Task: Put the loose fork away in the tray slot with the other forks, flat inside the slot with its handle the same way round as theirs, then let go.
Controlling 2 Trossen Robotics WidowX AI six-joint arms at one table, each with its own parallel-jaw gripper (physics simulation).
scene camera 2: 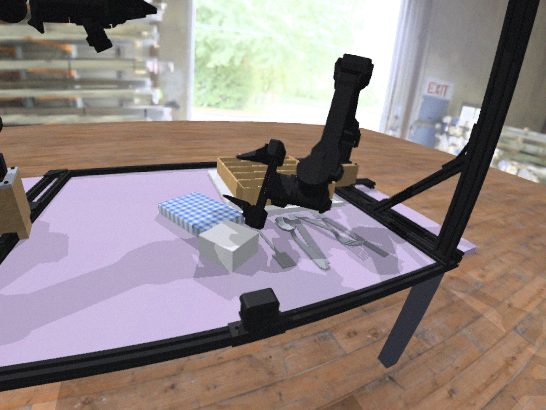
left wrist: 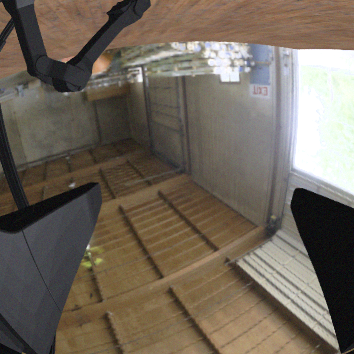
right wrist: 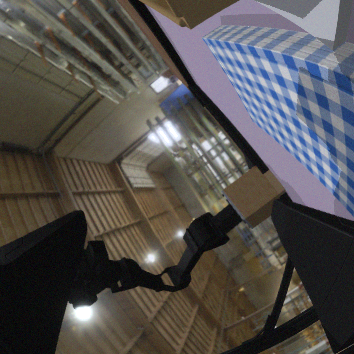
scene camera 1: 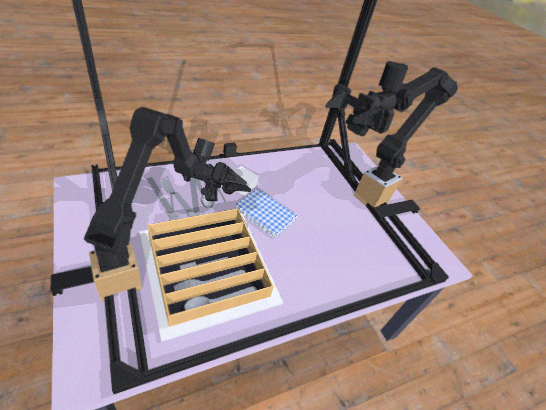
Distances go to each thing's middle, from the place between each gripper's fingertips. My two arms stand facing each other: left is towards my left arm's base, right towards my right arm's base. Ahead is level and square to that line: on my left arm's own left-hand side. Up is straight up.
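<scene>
White box (scene camera 2: 229,245): 10 cm to the right of my left hand, 26 cm behind it and 43 cm below it. The wooden cutlery tray (scene camera 1: 200,239) is 34 cm to the right of my left hand, 3 cm ahead of it and 42 cm below it.
My right gripper is 50 mm to the right of the white box, 120 mm beyond it and 90 mm above it. Counted from my right hand, the wooden cutlery tray is 200 mm to the right, 170 mm ahead and 80 mm below.
</scene>
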